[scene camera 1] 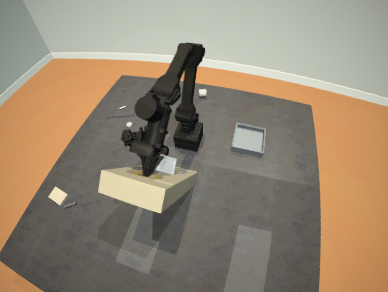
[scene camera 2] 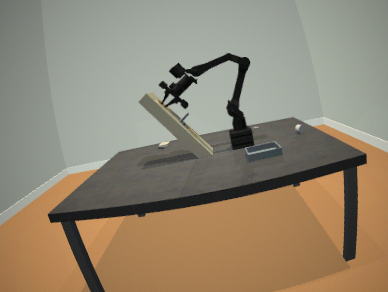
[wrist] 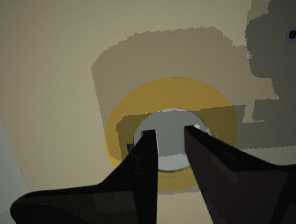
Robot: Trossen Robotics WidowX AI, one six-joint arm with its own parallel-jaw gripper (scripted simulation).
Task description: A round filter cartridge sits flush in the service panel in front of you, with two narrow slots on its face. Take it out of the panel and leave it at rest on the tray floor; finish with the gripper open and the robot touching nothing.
same spot on cream service panel: (wrist: 83, 83) = (scene camera 1: 128, 173)
